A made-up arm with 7 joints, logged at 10 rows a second.
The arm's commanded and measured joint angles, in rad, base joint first. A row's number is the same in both.
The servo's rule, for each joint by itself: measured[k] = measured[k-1] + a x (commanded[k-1-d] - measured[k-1]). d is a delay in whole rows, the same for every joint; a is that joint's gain. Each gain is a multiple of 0.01, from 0.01 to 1. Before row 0 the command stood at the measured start. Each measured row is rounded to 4 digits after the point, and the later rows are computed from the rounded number. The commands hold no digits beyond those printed.
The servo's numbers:
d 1
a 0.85 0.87 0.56 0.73 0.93 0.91 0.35
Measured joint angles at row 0:
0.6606, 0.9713, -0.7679, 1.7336, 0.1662, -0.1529, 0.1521
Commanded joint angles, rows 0 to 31:
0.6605, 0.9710, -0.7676, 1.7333, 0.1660, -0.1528, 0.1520
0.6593, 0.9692, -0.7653, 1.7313, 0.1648, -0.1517, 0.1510
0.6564, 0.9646, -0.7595, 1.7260, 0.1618, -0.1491, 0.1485
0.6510, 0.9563, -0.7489, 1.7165, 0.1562, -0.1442, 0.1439
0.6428, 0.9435, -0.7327, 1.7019, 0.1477, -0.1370, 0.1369
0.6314, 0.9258, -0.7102, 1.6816, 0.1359, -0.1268, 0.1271
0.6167, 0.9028, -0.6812, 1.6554, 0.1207, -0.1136, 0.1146
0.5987, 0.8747, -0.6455, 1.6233, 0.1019, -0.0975, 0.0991
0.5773, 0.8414, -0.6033, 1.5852, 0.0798, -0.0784, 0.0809
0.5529, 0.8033, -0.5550, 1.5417, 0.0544, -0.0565, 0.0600
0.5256, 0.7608, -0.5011, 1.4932, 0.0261, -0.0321, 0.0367
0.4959, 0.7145, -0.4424, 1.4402, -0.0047, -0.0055, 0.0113
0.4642, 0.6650, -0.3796, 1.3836, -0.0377, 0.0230, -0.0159
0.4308, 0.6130, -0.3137, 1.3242, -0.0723, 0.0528, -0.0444
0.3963, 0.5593, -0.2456, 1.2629, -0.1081, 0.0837, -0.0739
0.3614, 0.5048, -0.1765, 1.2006, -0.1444, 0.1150, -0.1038
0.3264, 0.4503, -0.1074, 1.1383, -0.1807, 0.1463, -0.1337
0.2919, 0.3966, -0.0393, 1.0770, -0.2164, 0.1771, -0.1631
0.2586, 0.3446, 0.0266, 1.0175, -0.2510, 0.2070, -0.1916
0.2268, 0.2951, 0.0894, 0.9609, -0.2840, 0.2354, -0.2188
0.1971, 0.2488, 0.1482, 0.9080, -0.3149, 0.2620, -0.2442
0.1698, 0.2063, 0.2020, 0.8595, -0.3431, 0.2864, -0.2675
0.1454, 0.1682, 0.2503, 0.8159, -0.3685, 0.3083, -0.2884
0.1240, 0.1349, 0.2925, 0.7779, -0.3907, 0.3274, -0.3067
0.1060, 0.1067, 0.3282, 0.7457, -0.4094, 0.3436, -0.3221
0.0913, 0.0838, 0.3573, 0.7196, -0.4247, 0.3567, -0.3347
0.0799, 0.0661, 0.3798, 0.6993, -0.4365, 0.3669, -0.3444
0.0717, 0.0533, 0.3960, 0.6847, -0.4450, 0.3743, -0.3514
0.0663, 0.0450, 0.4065, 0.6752, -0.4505, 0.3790, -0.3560
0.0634, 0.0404, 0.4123, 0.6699, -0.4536, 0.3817, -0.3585
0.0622, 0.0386, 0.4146, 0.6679, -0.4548, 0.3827, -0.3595
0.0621, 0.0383, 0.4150, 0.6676, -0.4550, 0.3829, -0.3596
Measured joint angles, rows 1 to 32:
0.6606, 0.9713, -0.7679, 1.7336, 0.1662, -0.1529, 0.1521
0.6605, 0.9710, -0.7677, 1.7334, 0.1660, -0.1528, 0.1521
0.6595, 0.9694, -0.7664, 1.7319, 0.1649, -0.1518, 0.1517
0.6569, 0.9652, -0.7625, 1.7276, 0.1620, -0.1493, 0.1506
0.6519, 0.9575, -0.7549, 1.7195, 0.1566, -0.1447, 0.1483
0.6442, 0.9453, -0.7425, 1.7067, 0.1483, -0.1377, 0.1443
0.6333, 0.9283, -0.7244, 1.6884, 0.1368, -0.1278, 0.1383
0.6192, 0.9061, -0.7002, 1.6643, 0.1218, -0.1149, 0.1300
0.6018, 0.8788, -0.6696, 1.6344, 0.1033, -0.0991, 0.1192
0.5810, 0.8463, -0.6325, 1.5985, 0.0814, -0.0803, 0.1058
0.5571, 0.8089, -0.5891, 1.5570, 0.0563, -0.0586, 0.0898
0.5303, 0.7671, -0.5398, 1.5104, 0.0282, -0.0345, 0.0712
0.5011, 0.7213, -0.4853, 1.4592, -0.0024, -0.0081, 0.0502
0.4697, 0.6723, -0.4261, 1.4040, -0.0352, 0.0202, 0.0271
0.4366, 0.6207, -0.3632, 1.3457, -0.0697, 0.0499, 0.0021
0.4023, 0.5673, -0.2973, 1.2853, -0.1054, 0.0807, -0.0245
0.3675, 0.5129, -0.2297, 1.2235, -0.1417, 0.1119, -0.0523
0.3326, 0.4584, -0.1612, 1.1613, -0.1780, 0.1432, -0.0808
0.2980, 0.4046, -0.0929, 1.0998, -0.2137, 0.1740, -0.1096
0.2645, 0.3524, -0.0260, 1.0397, -0.2484, 0.2040, -0.1383
0.2325, 0.3025, 0.0386, 0.9822, -0.2815, 0.2326, -0.1665
0.2024, 0.2558, 0.1000, 0.9280, -0.3126, 0.2594, -0.1937
0.1747, 0.2127, 0.1571, 0.8780, -0.3410, 0.2840, -0.2195
0.1498, 0.1740, 0.2093, 0.8327, -0.3666, 0.3061, -0.2436
0.1279, 0.1400, 0.2559, 0.7927, -0.3890, 0.3255, -0.2657
0.1093, 0.1110, 0.2964, 0.7584, -0.4080, 0.3420, -0.2854
0.0940, 0.0873, 0.3305, 0.7301, -0.4235, 0.3554, -0.3027
0.0820, 0.0689, 0.3581, 0.7076, -0.4356, 0.3659, -0.3173
0.0732, 0.0553, 0.3793, 0.6909, -0.4443, 0.3735, -0.3292
0.0673, 0.0463, 0.3945, 0.6794, -0.4501, 0.3785, -0.3386
0.0640, 0.0412, 0.4045, 0.6725, -0.4534, 0.3814, -0.3456
0.0625, 0.0389, 0.4102, 0.6691, -0.4547, 0.3826, -0.3505

